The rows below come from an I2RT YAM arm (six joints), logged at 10 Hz.
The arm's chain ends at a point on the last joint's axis. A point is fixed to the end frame.
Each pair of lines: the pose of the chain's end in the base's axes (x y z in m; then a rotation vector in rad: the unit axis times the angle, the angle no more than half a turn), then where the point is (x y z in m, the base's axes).
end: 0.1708 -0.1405 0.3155 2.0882 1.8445 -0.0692
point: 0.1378 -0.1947 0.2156
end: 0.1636 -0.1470 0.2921 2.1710 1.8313 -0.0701
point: 0.1253 -0.1950 0.1909
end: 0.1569 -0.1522 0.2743 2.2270 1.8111 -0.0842
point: 0.1147 -0.1967 0.1731
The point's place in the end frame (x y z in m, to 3 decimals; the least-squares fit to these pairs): -0.030 -0.050 0.103
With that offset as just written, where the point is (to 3 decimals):
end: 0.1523 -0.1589 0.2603 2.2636 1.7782 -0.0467
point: 0.111 -0.200 0.157
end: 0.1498 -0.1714 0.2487 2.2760 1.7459 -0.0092
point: 0.111 -0.210 0.144
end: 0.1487 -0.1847 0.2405 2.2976 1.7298 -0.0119
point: 0.108 -0.222 0.136
